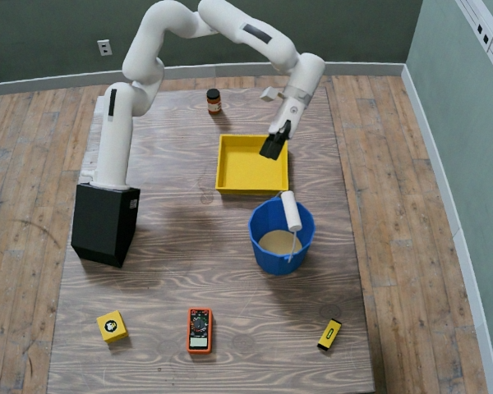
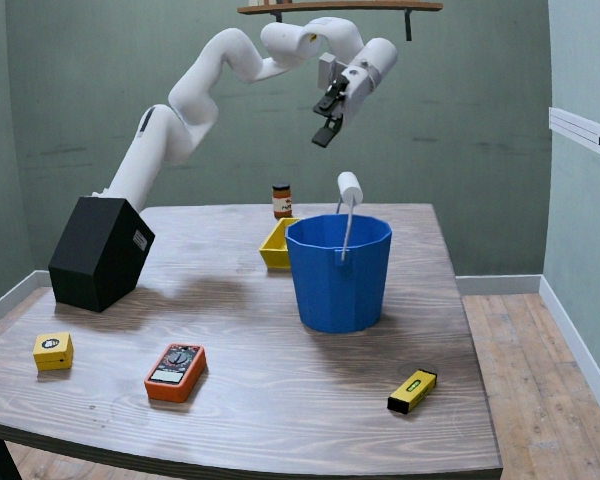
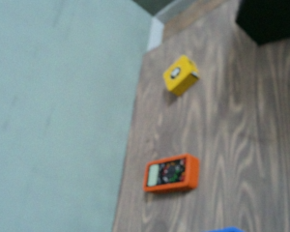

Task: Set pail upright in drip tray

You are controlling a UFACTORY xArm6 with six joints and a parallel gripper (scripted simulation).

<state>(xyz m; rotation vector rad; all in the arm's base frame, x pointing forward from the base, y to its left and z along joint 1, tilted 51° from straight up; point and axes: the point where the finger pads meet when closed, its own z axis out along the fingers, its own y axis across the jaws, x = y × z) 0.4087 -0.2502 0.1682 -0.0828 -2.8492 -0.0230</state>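
My gripper is now 12 cm to the left of the pail wire handle, 12 cm above it and 5 cm short of it. From my hand the other things lie so: yellow drip tray 31 cm below, 20 cm to the left, 4 cm behind; then orange multimeter 37 cm to the right, 31 cm below, 19 cm behind; then blue pail 19 cm below, 12 cm to the right, 4 cm ahead.
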